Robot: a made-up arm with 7 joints.
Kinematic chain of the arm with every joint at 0, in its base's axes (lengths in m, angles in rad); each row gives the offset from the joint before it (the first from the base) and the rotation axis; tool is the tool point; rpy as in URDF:
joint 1: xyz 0 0 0.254 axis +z
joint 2: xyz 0 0 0 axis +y
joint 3: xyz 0 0 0.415 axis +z
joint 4: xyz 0.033 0 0 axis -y
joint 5: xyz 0.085 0 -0.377 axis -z
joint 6: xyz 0 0 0 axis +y
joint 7: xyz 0.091 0 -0.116 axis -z
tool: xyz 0 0 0 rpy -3.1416 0 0
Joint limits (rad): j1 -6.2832..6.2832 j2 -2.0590..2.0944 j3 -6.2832..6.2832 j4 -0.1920..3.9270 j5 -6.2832..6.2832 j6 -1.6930..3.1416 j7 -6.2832..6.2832
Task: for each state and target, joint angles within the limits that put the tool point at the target. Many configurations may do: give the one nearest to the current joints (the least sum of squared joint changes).
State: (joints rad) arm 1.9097 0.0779 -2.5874 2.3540 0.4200 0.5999 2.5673
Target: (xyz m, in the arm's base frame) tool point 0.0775 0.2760 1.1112
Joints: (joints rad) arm 2.0837 0.5926 -2.5664 2.2952 0.4195 0.6855 2.5673
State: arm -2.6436 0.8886 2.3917 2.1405 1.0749 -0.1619 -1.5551
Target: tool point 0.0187 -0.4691 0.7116
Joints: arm -2.7331 0.9681 2.3707 1.2944 1.3329 -0.3060 -1.5551
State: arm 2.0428 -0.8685 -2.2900 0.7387 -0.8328 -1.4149 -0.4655
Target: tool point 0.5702 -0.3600 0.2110
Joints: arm 2.0595 -1.1722 -2.4423 1.3151 -0.6228 -1.1128 -0.4655
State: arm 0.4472 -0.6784 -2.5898 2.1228 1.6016 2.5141 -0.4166
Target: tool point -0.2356 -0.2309 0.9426
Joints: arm 0.1697 -0.3227 -2.5514 2.5018 1.7564 2.6189 -0.4166
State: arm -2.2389 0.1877 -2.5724 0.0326 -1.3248 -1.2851 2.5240
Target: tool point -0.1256 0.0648 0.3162
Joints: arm -2.3647 0.0355 -2.7083 -0.1745 -1.8398 -1.1002 2.5240
